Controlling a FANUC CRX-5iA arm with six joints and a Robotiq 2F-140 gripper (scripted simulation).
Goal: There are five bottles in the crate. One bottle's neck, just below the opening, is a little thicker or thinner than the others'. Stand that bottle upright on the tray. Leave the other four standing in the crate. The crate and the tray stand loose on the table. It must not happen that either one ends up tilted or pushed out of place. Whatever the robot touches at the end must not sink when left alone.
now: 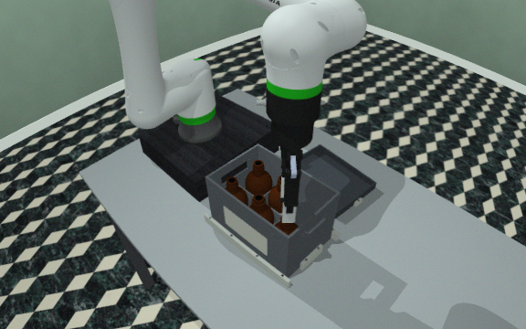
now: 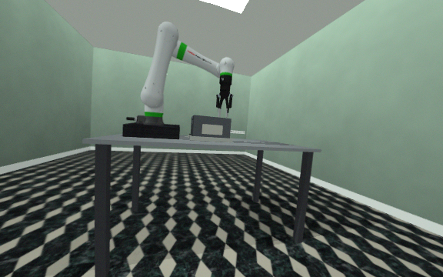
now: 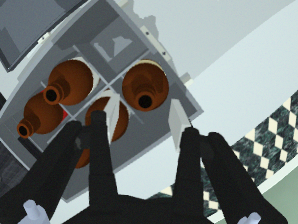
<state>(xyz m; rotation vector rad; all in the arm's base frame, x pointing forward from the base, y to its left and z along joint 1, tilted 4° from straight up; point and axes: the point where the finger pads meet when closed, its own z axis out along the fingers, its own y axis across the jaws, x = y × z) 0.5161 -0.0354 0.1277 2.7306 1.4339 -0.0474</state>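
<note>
The brown bottle is 8 cm behind my hand, 2 cm to the right of it and 13 cm below it. Round my hand: glass bottle (19 cm behind, 5 cm to the left, 13 cm below); then crate (9 cm behind, 2 cm to the left, 13 cm below); then dark grey tray (15 cm behind, 28 cm to the left, 20 cm below).
</note>
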